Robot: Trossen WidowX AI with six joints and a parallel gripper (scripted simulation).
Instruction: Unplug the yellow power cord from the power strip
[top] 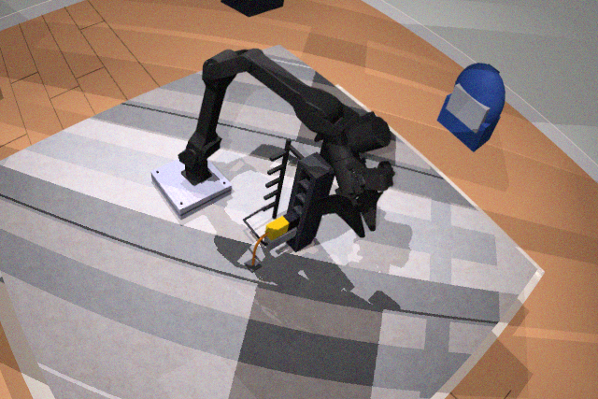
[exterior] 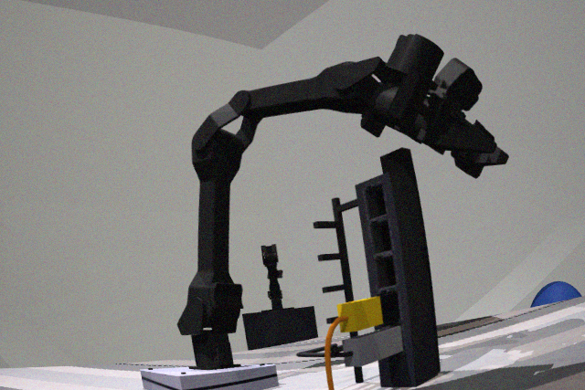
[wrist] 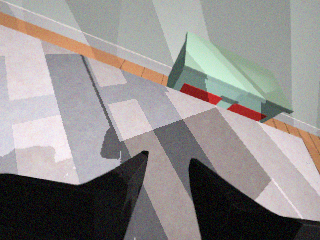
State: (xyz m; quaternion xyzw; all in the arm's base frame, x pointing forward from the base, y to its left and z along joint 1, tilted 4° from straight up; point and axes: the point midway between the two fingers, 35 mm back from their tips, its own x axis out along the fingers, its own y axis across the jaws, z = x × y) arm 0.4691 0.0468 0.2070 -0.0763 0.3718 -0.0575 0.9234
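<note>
My gripper tip is now 190 mm past the yellow plug, 30 mm to the left of it and 130 mm above it. Also, from my gripper tip: black peg rack 270 mm behind, 40 mm to the left, 110 mm below.
</note>
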